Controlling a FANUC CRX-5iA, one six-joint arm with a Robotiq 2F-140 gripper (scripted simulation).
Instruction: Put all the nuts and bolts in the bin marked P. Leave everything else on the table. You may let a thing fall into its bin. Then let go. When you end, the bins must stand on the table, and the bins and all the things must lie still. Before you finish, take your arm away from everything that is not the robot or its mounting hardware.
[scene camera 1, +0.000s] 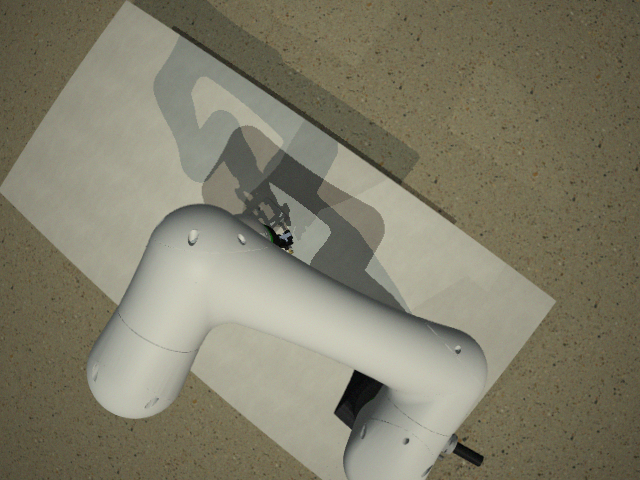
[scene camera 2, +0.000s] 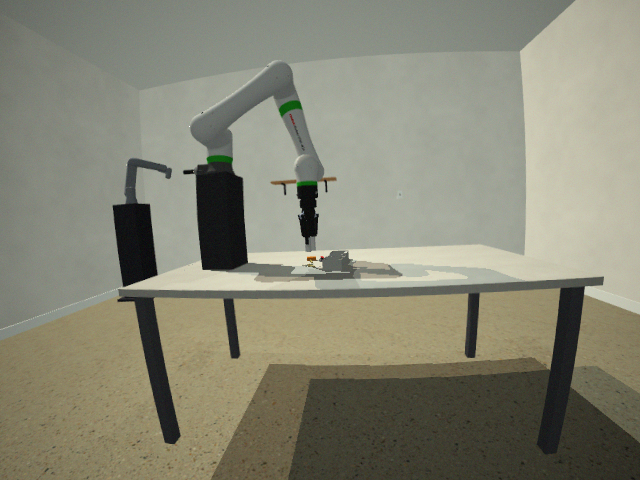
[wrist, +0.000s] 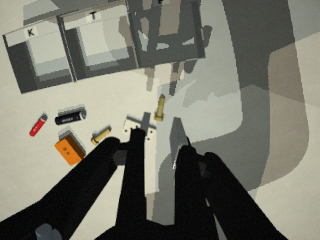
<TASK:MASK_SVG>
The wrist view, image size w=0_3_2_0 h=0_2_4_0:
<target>gripper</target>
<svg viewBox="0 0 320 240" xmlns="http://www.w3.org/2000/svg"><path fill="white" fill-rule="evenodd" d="M288 239L274 227L218 155L213 152L206 152L203 156L196 152L196 149L191 146L189 138L185 134L181 118L178 117L173 119L169 137L172 167L176 169L173 178L175 179L174 224L162 225L148 220L145 197L145 146L151 116L150 112L144 112L140 129L137 127L130 131L128 142L120 142L120 139L116 137L105 138L38 202L0 222L0 240L69 240L117 170L117 167L125 165L115 226L109 228L94 240L219 240L214 215L227 240Z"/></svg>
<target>grey bin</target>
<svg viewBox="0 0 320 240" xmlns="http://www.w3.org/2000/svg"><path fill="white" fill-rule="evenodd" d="M199 0L119 0L62 16L52 16L1 34L20 94L24 95L136 69L206 58Z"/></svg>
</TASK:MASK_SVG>
